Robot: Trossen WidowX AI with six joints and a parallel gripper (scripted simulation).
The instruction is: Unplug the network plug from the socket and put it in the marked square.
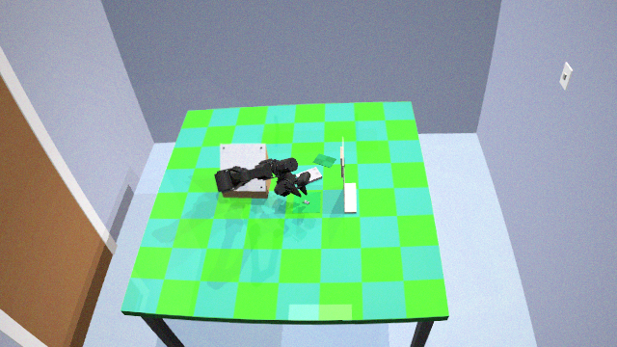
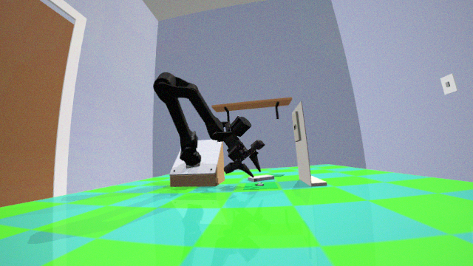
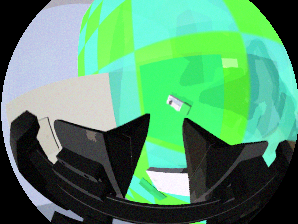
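My gripper tip is 10 mm short of the grey network plug, 10 mm to the left of it and 30 mm above it. The rest, counted from my gripper tip: upright white panel 190 mm ahead, 10 mm to the left, 90 mm above; flat pale plate 20 mm ahead, 150 mm to the left, 30 mm below; marked dark-green square 10 mm ahead, 10 mm to the right, 40 mm below.
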